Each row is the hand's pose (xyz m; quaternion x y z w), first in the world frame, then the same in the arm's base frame.
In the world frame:
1: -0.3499 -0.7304 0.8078 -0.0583 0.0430 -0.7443 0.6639
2: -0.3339 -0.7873 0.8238 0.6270 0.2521 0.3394 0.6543
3: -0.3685 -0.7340 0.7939 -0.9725 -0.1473 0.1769 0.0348
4: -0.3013 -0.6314 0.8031 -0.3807 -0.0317 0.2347 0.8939
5: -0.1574 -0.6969 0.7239 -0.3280 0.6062 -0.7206 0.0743
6: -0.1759 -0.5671 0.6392 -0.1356 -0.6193 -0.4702 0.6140
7: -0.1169 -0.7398 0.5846 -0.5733 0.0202 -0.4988 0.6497
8: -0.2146 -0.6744 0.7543 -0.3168 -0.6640 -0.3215 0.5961
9: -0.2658 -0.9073 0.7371 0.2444 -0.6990 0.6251 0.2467
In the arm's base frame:
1: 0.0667 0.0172 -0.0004 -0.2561 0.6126 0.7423 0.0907
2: 0.0060 0.0193 -0.0082 -0.0097 -0.5290 0.1204 0.8400
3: 0.0738 0.0043 -0.0186 0.6414 -0.4894 0.5105 0.2976
4: 0.1377 0.0307 0.0831 -0.6269 -0.3037 -0.6050 0.3856
5: 0.0418 -0.0709 0.1915 -0.6116 -0.1689 0.7695 0.0725
6: 0.1844 -0.1238 0.2268 0.2919 0.7495 0.4271 0.4130
7: 0.0197 -0.2188 0.2148 0.1401 0.2587 0.9445 0.1465
8: 0.0770 -0.0324 0.1471 0.4864 0.6132 0.4514 0.4285
9: -0.1077 -0.0961 0.0093 -0.7419 -0.4013 0.5312 0.0800

